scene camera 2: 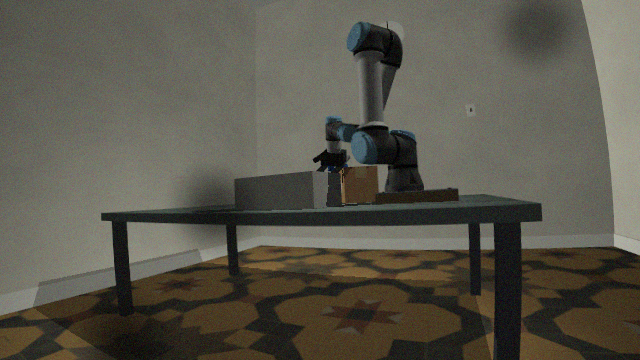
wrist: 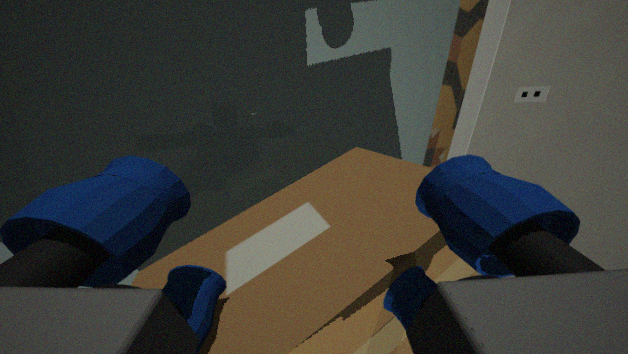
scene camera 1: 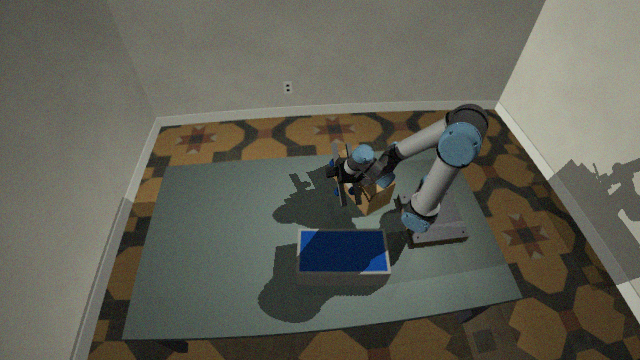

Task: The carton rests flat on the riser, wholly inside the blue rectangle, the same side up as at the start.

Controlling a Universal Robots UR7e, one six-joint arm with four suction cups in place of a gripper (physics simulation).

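Where they show: hand, tool point: (wrist: 306,244); arm's base, link origin: (scene camera 2: 404,191).
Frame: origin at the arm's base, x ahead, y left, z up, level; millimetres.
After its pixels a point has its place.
The brown carton (scene camera 1: 381,197) {z 56, x 199, y -29 mm} (scene camera 2: 361,184) {z 38, x 200, y -28 mm} (wrist: 350,200) {z 48, x 393, y -161 mm} has a white label on top and stands flat on the table behind the riser, turned at an angle. The riser (scene camera 1: 343,279) {z 29, x 354, y 367 mm} (scene camera 2: 275,191) {z 22, x 330, y 365 mm} is a grey block. The blue rectangle (scene camera 1: 340,252) {z 81, x 374, y 277 mm} is on its top, with bare blue surface showing. My suction gripper (scene camera 1: 344,181) {z 93, x 385, y -100 mm} (scene camera 2: 336,168) {z 93, x 385, y -100 mm} is down at the carton's top edge. In the wrist view, two lower blue cups are against the carton's top and the two upper cups reach around its edges. The cups look shut on the carton; their contact faces are hidden.
The arm's base plate (scene camera 1: 440,232) {z -1, x -80, y 103 mm} (scene camera 2: 425,195) {z -18, x -117, y 134 mm} stands to the carton's right. The grey-green table (scene camera 1: 210,280) {z -40, x 901, y 408 mm} (scene camera 2: 300,217) {z -54, x 117, y 492 mm} carries everything. The riser lies between the carton and the table's front edge. Walls (scene camera 1: 225,60) stand around the table.
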